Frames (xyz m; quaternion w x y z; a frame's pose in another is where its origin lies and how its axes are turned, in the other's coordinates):
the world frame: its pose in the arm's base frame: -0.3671 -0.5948 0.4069 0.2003 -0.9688 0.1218 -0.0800
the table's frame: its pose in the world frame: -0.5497 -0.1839 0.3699 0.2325 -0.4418 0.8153 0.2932
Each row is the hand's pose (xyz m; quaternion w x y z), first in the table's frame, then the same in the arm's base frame.
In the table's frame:
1: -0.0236 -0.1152 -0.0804 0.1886 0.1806 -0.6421 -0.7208
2: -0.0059 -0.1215 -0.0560 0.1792 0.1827 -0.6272 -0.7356
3: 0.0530 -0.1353 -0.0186 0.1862 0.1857 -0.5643 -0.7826
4: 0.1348 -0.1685 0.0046 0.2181 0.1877 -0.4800 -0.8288
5: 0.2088 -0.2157 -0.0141 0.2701 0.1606 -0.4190 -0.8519
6: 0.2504 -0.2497 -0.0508 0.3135 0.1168 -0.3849 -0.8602
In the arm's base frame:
1: -0.6568 -0.0776 0.0984 0.2213 0.9380 -0.1109 -0.2427
2: -0.6643 -0.0919 0.1246 0.2345 0.9341 -0.0947 -0.2518
3: -0.6878 -0.1003 0.1912 0.3019 0.9172 -0.0574 -0.2535
4: -0.7036 -0.0851 0.2798 0.3913 0.8898 -0.0240 -0.2335
5: -0.6965 -0.0343 0.3534 0.4681 0.8579 -0.0366 -0.2087
6: -0.6816 0.0184 0.3886 0.5205 0.8276 -0.0719 -0.1974

